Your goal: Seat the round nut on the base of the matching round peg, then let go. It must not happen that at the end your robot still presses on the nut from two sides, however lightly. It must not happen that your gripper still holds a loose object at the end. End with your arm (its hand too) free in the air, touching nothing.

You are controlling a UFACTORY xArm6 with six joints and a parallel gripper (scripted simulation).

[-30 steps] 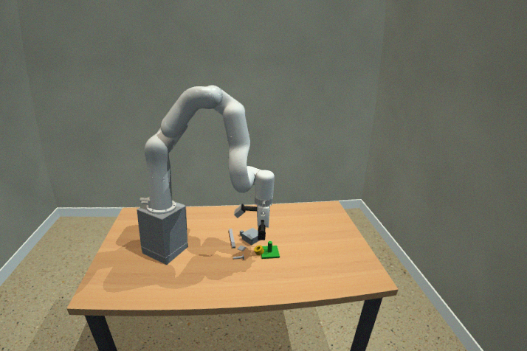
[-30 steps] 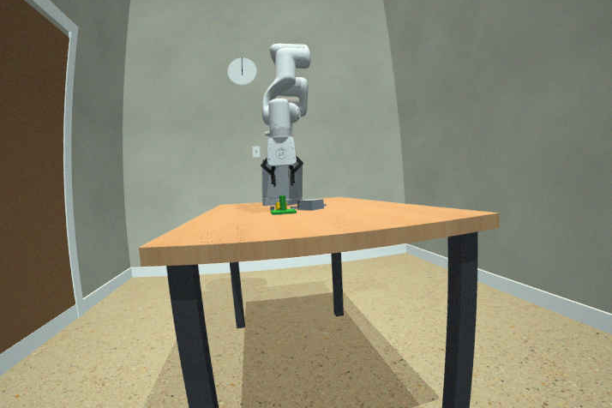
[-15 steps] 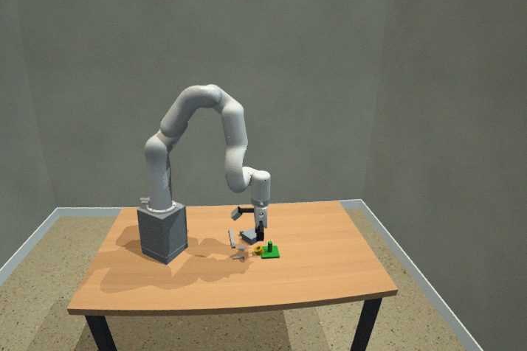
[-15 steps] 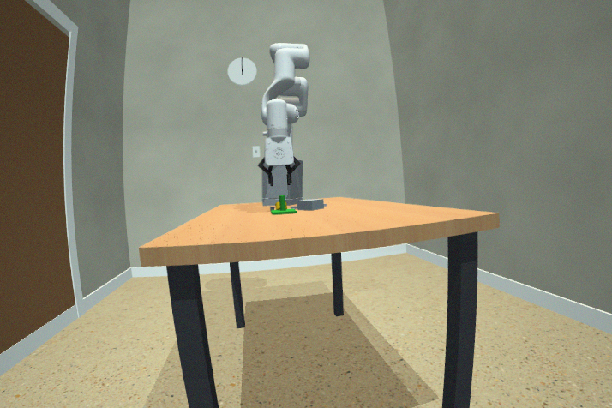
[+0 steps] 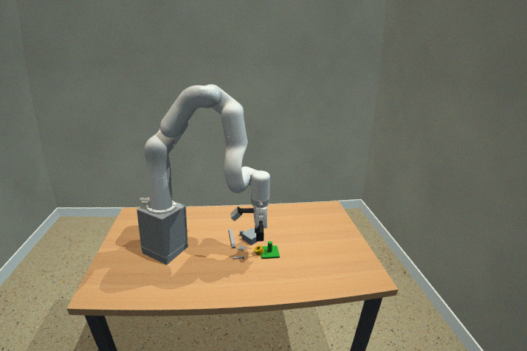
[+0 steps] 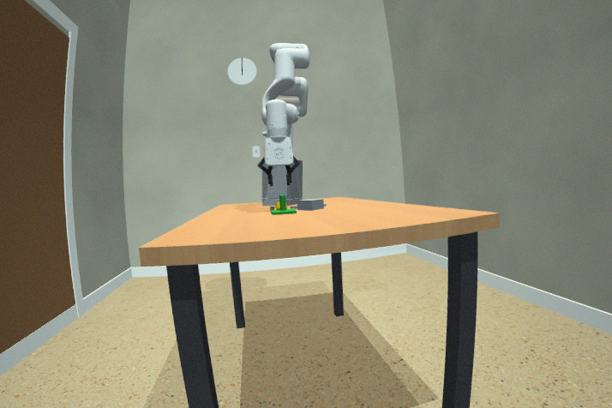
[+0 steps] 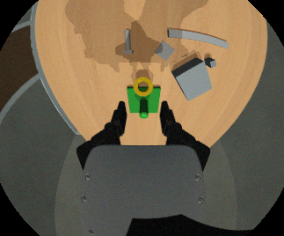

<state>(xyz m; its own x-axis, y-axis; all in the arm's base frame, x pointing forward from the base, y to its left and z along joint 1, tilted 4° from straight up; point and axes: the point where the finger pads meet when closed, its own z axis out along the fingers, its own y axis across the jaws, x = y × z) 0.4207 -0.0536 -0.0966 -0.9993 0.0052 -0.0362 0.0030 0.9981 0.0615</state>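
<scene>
Right now my hand is 7 cm past the small square piece, 4 cm to the right of it and 11 cm above it. From my hand the other things lie so: bolt-like piece 8 cm behind, 3 cm to the right, 10 cm below; grey block 2 cm behind, 11 cm to the left, 9 cm below; long bar 12 cm behind, 12 cm to the left, 11 cm below.
</scene>
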